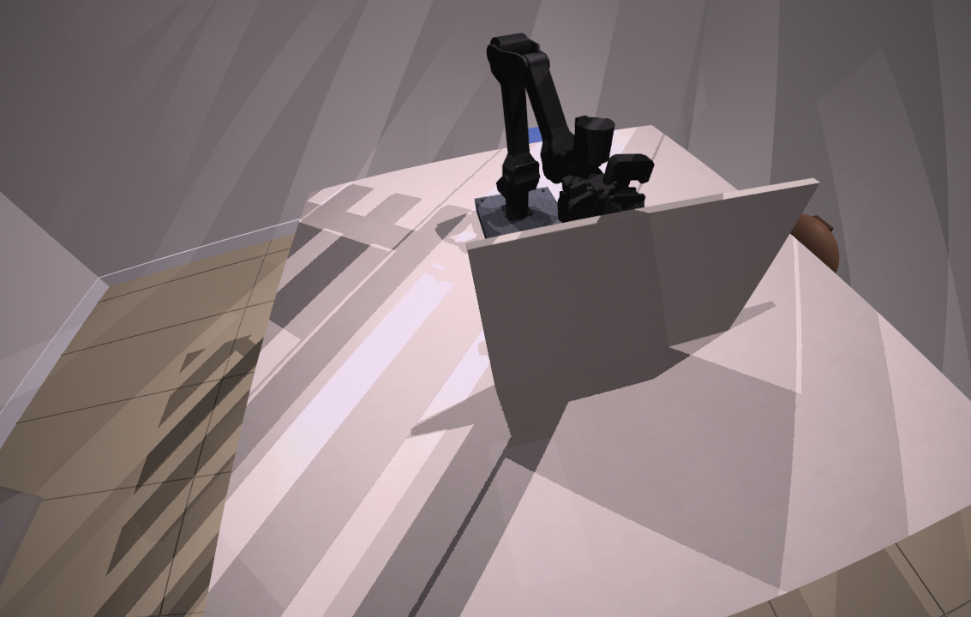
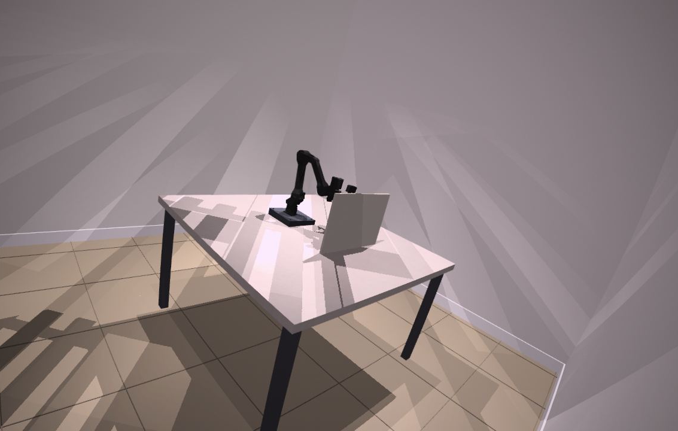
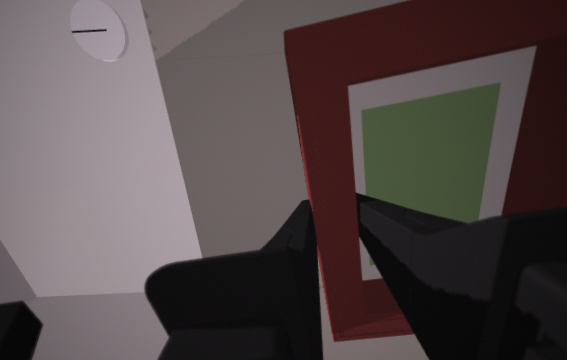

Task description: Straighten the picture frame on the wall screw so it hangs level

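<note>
Right now my gripper tip is 5 cm above the picture frame. The rest, counted from my gripper tip: wall panel 2 cm ahead, 7 cm below.
</note>
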